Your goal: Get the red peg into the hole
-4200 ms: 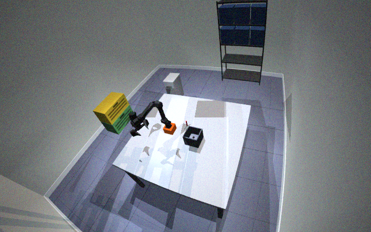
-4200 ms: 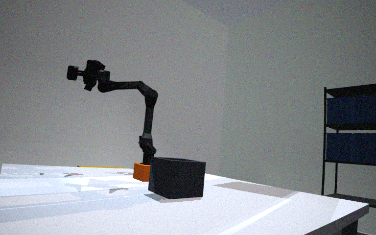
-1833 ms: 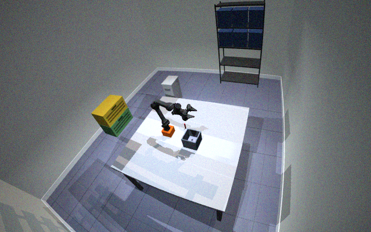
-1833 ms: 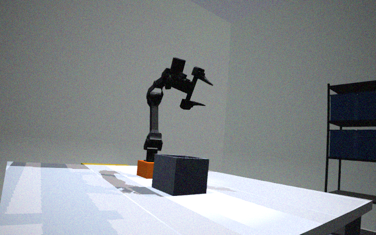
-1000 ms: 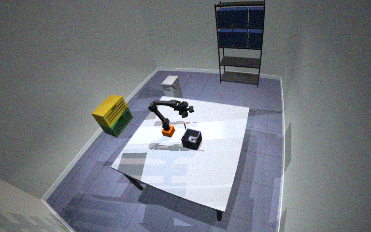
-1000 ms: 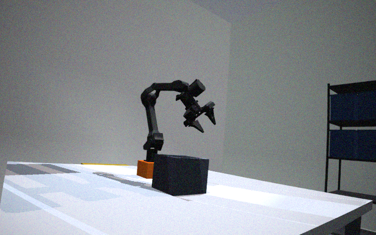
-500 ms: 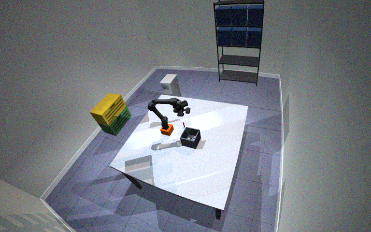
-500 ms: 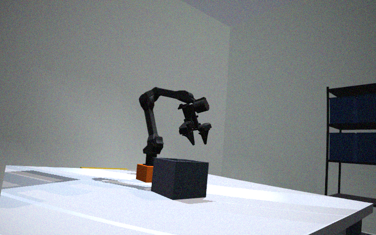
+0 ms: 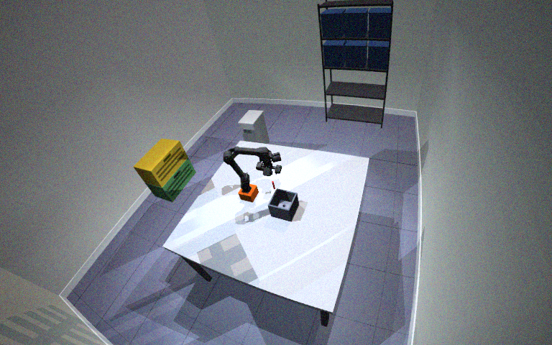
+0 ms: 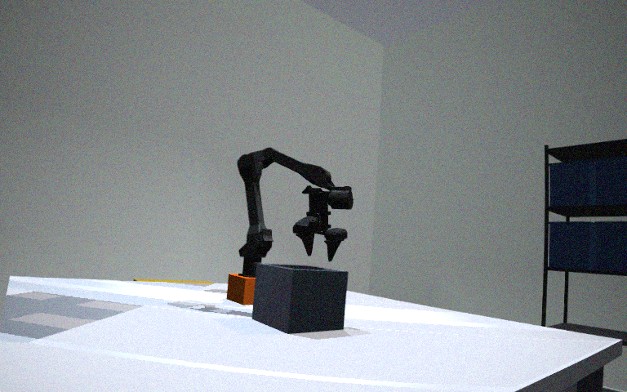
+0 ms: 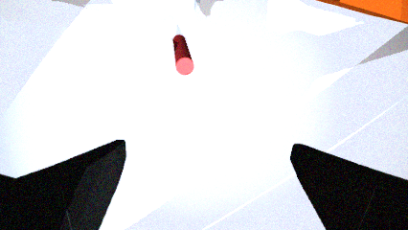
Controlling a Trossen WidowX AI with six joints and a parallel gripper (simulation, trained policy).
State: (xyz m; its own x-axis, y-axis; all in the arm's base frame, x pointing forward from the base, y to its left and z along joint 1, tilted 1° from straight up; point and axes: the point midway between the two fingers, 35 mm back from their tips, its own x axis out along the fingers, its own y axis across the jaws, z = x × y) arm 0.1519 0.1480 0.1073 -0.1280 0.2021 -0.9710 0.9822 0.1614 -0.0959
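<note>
Right now my gripper tip is 12 cm above the red peg, 2 cm to the left of it and 1 cm short of it.
</note>
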